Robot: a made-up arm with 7 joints. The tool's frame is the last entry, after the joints.
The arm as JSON. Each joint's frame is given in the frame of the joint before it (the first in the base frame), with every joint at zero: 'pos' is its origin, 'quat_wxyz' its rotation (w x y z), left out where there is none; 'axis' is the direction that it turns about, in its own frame. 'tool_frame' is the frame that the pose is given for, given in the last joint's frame.
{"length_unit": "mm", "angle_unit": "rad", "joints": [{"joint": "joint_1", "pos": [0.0, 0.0, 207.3], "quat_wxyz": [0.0, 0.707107, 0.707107, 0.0], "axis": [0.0, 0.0, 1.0]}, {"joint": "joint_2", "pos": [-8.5, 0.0, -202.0], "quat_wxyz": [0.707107, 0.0, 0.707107, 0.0], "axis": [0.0, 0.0, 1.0]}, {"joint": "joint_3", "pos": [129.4, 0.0, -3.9], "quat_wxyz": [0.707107, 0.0, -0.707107, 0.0], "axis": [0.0, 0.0, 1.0]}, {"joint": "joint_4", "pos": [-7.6, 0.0, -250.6], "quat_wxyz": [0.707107, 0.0, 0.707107, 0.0], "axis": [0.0, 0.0, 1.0]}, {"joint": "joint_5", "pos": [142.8, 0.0, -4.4], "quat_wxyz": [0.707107, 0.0, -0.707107, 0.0], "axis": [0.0, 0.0, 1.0]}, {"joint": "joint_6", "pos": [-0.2, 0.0, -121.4], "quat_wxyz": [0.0, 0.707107, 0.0, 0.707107], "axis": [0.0, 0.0, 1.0]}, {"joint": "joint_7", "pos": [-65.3, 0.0, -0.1], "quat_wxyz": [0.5, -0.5, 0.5, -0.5], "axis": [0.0, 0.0, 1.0]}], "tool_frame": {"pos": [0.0, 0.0, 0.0]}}
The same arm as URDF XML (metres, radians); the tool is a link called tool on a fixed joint. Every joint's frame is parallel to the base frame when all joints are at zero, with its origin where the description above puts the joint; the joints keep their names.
<robot name="arm">
<joint name="joint_1" type="continuous"><parent link="base"/><child link="link1"/><origin xyz="0 0 0.2073"/><axis xyz="0 0 -1"/></joint>
<joint name="joint_2" type="continuous"><parent link="link1"/><child link="link2"/><origin xyz="0 -0.0085 0.202"/><axis xyz="0 1 0"/></joint>
<joint name="joint_3" type="continuous"><parent link="link2"/><child link="link3"/><origin xyz="0 -0.0039 0.1294"/><axis xyz="0 0 -1"/></joint>
<joint name="joint_4" type="continuous"><parent link="link3"/><child link="link4"/><origin xyz="0 -0.0076 0.2506"/><axis xyz="0 1 0"/></joint>
<joint name="joint_5" type="continuous"><parent link="link4"/><child link="link5"/><origin xyz="0 -0.0044 0.1428"/><axis xyz="0 0 -1"/></joint>
<joint name="joint_6" type="continuous"><parent link="link5"/><child link="link6"/><origin xyz="0 -0.0002 0.1214"/><axis xyz="0 1 0"/></joint>
<joint name="joint_7" type="continuous"><parent link="link6"/><child link="link7"/><origin xyz="0 -0.0001 0.0653"/><axis xyz="0 0 -1"/></joint>
<joint name="tool_joint" type="fixed"><parent link="link7"/><child link="tool"/><origin xyz="0 0 0" rpy="3.1416 0 0"/></joint>
<link name="base"/>
<link name="link1"/>
<link name="link2"/>
<link name="link3"/>
<link name="link4"/>
<link name="link5"/>
<link name="link6"/>
<link name="link7"/>
<link name="tool"/>
</robot>

